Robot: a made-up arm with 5 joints.
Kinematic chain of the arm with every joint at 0, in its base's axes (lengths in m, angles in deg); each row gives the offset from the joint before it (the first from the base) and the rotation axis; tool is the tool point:
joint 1: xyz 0 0 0.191 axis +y
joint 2: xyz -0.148 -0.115 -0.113 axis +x
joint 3: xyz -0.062 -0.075 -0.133 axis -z
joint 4: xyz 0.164 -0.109 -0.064 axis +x
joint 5: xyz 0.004 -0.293 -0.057 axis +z
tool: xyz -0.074 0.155 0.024
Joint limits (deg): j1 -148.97..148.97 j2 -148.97..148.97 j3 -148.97..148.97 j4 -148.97..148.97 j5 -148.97..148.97
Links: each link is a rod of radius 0.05 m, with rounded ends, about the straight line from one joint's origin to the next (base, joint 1, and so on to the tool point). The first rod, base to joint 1, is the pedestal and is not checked.
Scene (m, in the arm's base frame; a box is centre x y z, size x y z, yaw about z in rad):
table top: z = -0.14
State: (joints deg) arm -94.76 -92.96 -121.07 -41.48 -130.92
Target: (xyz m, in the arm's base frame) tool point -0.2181 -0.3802 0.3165
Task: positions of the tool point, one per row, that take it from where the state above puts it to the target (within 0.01 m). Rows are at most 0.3 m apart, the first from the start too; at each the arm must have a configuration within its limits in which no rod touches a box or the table.
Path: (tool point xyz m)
1: 0.4188 -0.2832 0.3875
2: 0.2022 -0.3870 0.4872
3: -0.0375 -0.4209 0.4537
4: -0.2181 -0.3802 0.3165

